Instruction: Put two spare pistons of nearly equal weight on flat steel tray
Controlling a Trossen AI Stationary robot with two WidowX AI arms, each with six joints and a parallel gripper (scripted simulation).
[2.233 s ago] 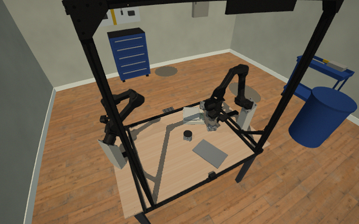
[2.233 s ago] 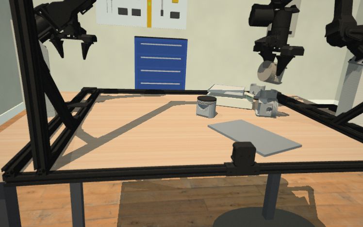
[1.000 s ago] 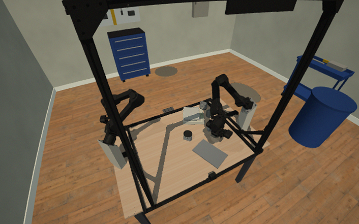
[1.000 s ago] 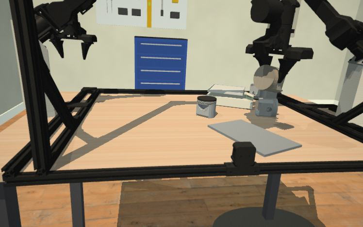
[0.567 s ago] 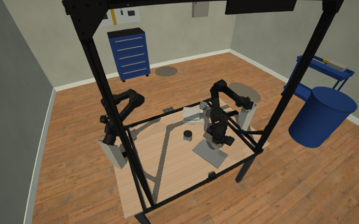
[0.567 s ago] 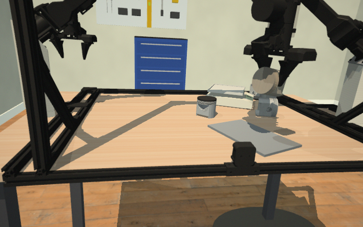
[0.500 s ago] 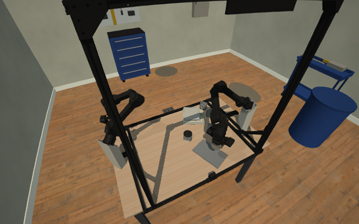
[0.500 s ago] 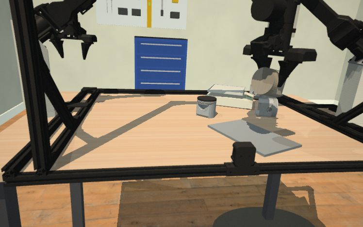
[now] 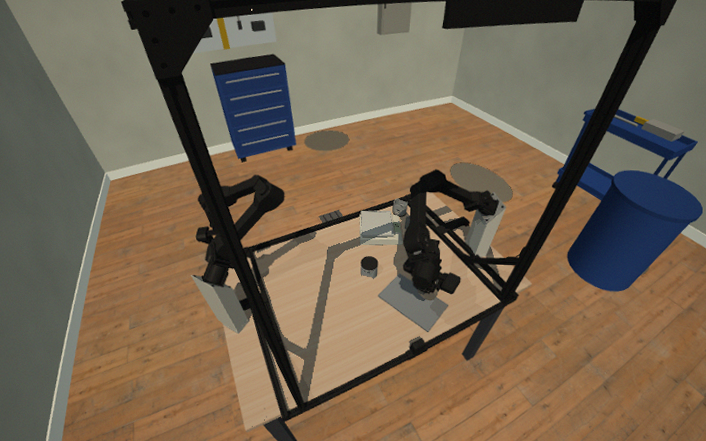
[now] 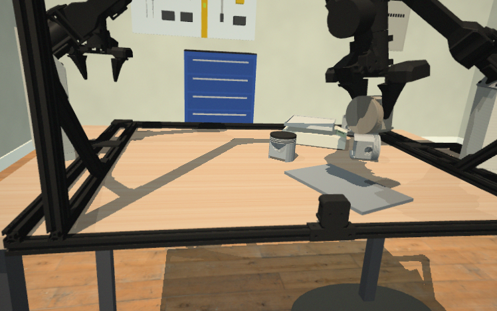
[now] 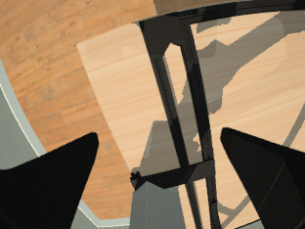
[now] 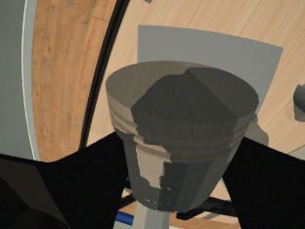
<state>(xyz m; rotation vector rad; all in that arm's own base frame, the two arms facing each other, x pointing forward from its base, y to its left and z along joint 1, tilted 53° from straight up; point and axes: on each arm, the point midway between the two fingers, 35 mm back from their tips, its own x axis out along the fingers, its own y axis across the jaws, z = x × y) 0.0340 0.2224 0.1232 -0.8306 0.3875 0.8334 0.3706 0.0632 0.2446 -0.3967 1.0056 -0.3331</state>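
The flat grey steel tray is 200 mm below my right hand, 60 mm ahead of it and 10 mm to the left of it. Also, from my right hand: white weighing scale: 470 mm ahead, 170 mm below, 10 mm to the right; then tan piston: 30 mm below, 10 mm behind; then dark-topped piston: 250 mm ahead, 160 mm below, 120 mm to the left.
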